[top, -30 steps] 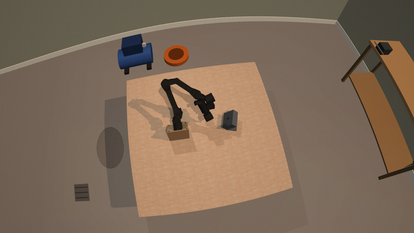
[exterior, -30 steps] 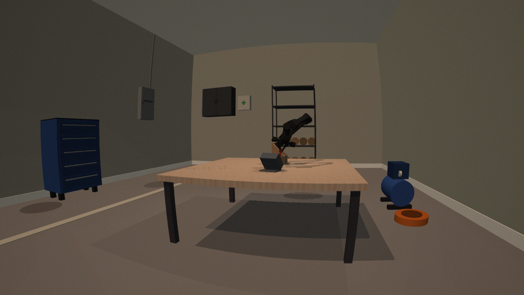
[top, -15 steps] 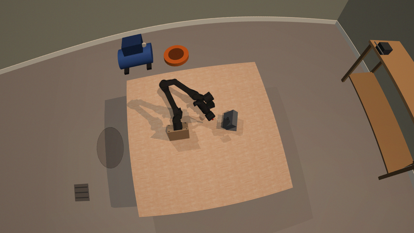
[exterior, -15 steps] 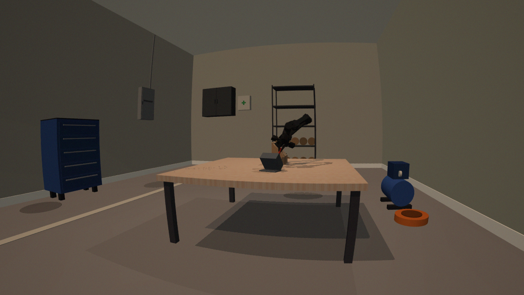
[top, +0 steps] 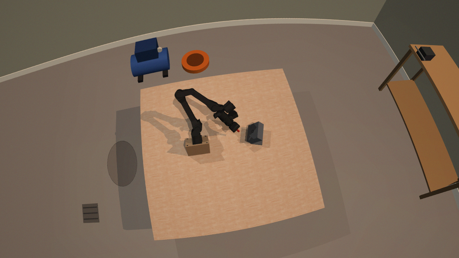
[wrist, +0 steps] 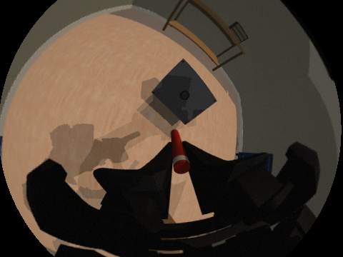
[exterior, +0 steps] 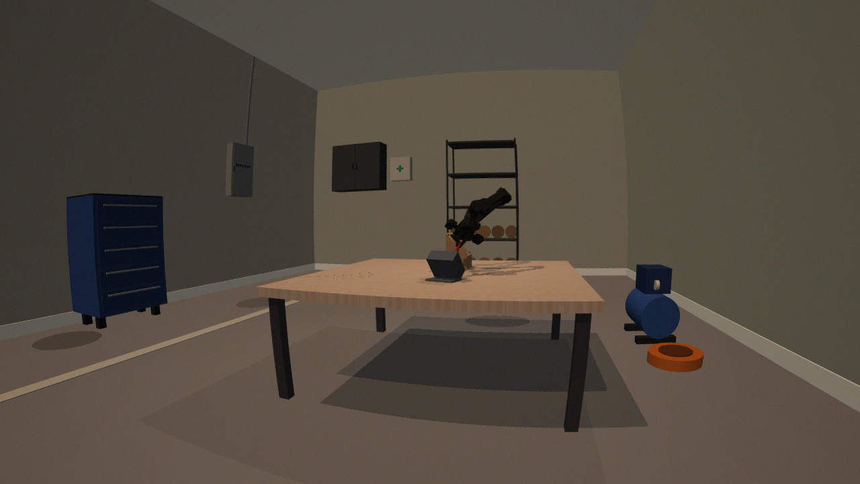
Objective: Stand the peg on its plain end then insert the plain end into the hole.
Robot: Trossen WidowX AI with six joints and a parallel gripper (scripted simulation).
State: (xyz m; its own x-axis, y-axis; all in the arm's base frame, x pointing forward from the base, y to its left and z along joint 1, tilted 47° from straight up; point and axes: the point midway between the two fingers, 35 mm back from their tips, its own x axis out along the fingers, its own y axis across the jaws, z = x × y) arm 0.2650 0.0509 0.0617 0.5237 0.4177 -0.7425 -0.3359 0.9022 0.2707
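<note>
My gripper tip is 140 mm short of the dark grey sloped panel, 30 mm to the left of it and 70 mm above it. Also, from my gripper tip: red peg: 10 mm behind, 10 mm above.
</note>
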